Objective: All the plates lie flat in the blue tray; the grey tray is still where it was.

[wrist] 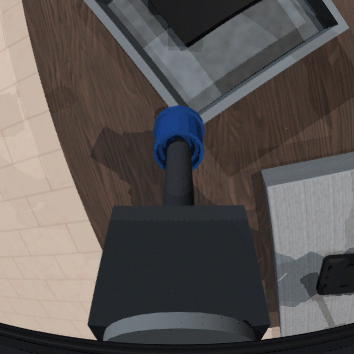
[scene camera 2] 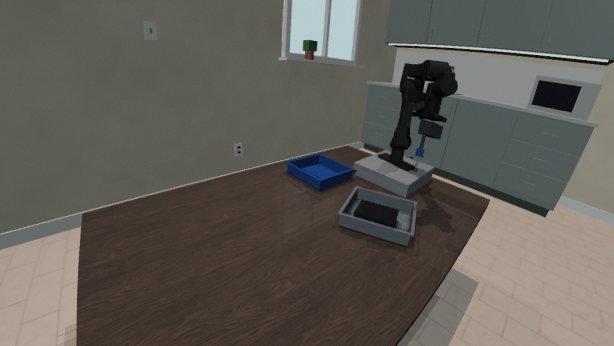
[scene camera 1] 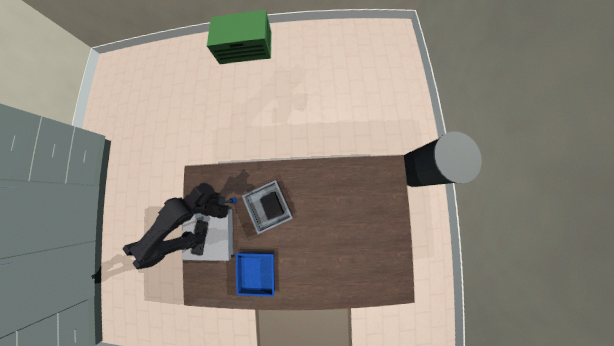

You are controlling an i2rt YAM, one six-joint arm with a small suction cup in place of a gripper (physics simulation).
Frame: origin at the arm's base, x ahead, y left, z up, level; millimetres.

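Seen in the pictures: hand at its tool point: [wrist: 178,128] [scene camera 2: 418,156] [scene camera 1: 234,200]; arm's base at its link origin: [scene camera 2: 395,162] [scene camera 1: 200,237].
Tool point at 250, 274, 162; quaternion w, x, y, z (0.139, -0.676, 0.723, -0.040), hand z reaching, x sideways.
Observation:
Pixels of each thing's top centre, then the offset from my tool point to it, as dx, dy, dz. Level surfaces: height alone.
- grey tray at its top centre: [scene camera 2: 380,207] [scene camera 1: 266,206] +116, -22, -184
- blue tray at its top centre: [scene camera 2: 319,165] [scene camera 1: 254,275] +114, -425, -184
- wooden table at its surface level: dz -234
A black slab, one or more plates [scene camera 1: 272,205] [scene camera 2: 376,213] [wrist: 200,15], lies in the grey tray [scene camera 1: 275,225] [scene camera 2: 375,231] [wrist: 272,72], toward one side; how many plates it holds I cannot tell. The grey tray sits turned at an angle on the table. The blue tray [scene camera 1: 255,275] [scene camera 2: 337,179] stands beside the robot's base, and no plate shows in it; it does not show in the wrist view. My gripper [scene camera 1: 233,200] [scene camera 2: 419,152] [wrist: 179,125], a blue suction cup, hangs above the table off the grey tray's near corner, open, with nothing on it.
The arm's pale plinth [scene camera 1: 217,250] [scene camera 2: 382,181] [wrist: 312,210] stands at the end of the wooden table [scene camera 1: 350,225] [scene camera 2: 200,265], close to both trays. A green cabinet [scene camera 1: 239,32] and a dark cylinder with a grey top [scene camera 1: 457,157] stand beyond the table.

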